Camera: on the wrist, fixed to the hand. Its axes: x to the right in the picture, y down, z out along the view.
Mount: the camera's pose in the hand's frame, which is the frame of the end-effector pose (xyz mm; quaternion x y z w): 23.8 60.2 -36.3 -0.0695 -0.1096 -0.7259 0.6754
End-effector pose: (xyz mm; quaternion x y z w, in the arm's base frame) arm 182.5 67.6 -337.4 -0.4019 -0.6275 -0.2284 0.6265
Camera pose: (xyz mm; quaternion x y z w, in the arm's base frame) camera 254.5 78.6 -323.4 0.1155 -0.7684 -0.6086 0.1606
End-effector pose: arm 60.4 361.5 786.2 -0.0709 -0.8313 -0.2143 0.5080
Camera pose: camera 98.9 397.6 838.4 0.4968 -0.6537 -0.5635 0.0915
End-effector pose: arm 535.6 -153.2 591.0 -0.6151 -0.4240 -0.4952 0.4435
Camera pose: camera 588.6 -201.2 611.1 0.1928 0.7471 0.6185 0.1491
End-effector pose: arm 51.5 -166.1 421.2 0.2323 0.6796 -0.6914 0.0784
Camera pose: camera 63.9 -129.6 357.8 0.4177 -0.6671 0.5021 0.3583
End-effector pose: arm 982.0 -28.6 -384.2 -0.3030 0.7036 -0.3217 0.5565
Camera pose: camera 937.7 -6.4 -439.4 -0.7893 0.2166 -0.5391 0.1984
